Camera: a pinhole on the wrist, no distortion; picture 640 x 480 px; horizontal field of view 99.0 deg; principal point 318.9 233.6 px. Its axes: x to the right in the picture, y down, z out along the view. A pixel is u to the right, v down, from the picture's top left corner.
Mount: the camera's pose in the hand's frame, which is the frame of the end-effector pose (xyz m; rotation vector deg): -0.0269 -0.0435 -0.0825 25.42 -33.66 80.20
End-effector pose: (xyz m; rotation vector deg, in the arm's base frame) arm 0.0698 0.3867 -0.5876 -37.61 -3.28 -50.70
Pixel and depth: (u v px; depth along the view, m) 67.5 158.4 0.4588
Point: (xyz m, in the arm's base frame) -0.4081 0.0850 -0.2270
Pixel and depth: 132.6 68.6 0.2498
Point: -0.1307 0.1806 -0.3739
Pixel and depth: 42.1 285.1 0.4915
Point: -0.5983 0.2016 -0.2973
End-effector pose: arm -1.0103 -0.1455 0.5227 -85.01 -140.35 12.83
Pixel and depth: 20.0 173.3 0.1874
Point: -1.2546 -0.3161 0.6646
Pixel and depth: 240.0 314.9 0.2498
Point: -1.1755 -0.3780 0.5070
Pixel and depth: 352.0 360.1 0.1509
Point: -1.0689 -0.2976 0.4952
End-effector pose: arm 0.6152 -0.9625 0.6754 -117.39 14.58 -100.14
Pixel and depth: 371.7 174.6 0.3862
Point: 0.8484 -0.7062 0.7598
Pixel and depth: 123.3 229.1 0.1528
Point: 0.5449 -0.7502 0.7310
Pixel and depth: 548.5 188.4 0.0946
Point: 0.6468 -0.9100 0.6734
